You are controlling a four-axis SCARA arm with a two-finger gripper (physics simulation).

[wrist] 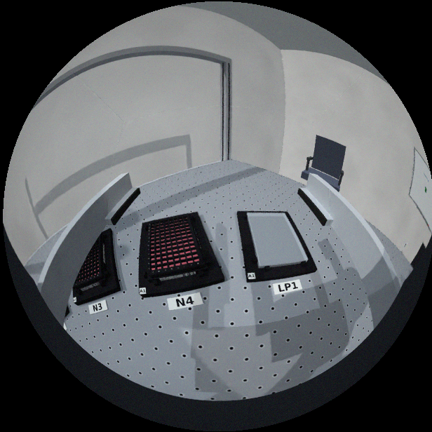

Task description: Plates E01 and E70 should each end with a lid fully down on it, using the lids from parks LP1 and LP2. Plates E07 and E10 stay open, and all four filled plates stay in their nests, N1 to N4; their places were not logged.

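Note:
My gripper [218,176] is open and empty, its two padded fingers wide apart at the left and right of the view. A black plate with pinkish-red wells [175,245] sits in nest N4 [212,272], left of centre. No lid is on it, and the label on its front side is too blurred to read. Another black plate with reddish wells [90,265] sits in nest N3 [111,265], partly hidden by the left finger. A pale, clear lid [277,240] lies on park LP1 [252,267], right of N4. Park LP2 does not show.
White name cards for N3 [97,307], N4 [185,301] and LP1 [287,286] lie in front of their places on the perforated table [215,345]. A dark chair [329,155] stands beyond the table at the right. Shadows fall across the table.

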